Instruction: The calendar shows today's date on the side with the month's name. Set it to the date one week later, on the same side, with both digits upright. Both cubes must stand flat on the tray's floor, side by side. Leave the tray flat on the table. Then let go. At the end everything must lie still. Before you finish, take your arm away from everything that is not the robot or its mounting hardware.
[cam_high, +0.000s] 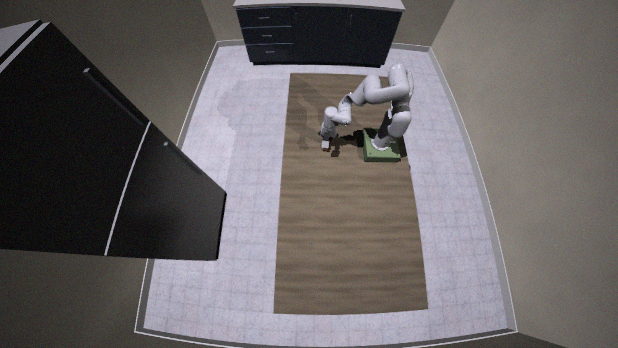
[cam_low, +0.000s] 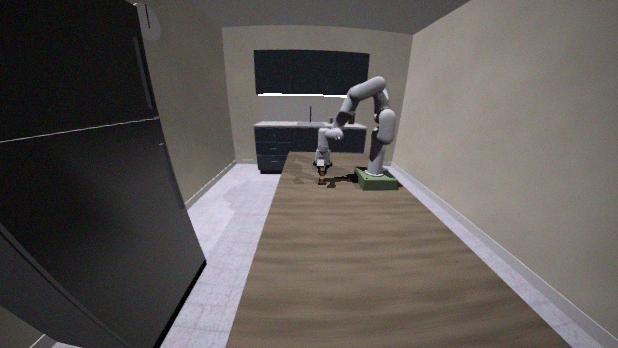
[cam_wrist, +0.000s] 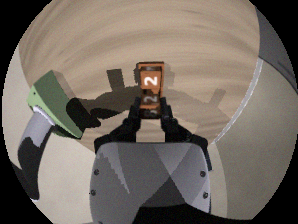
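My gripper is now 50 mm above the calendar cube, 30 mm to the right of it and 10 mm short of it. Also, from my hand: calendar tray (70 mm below, 20 mm to the left).
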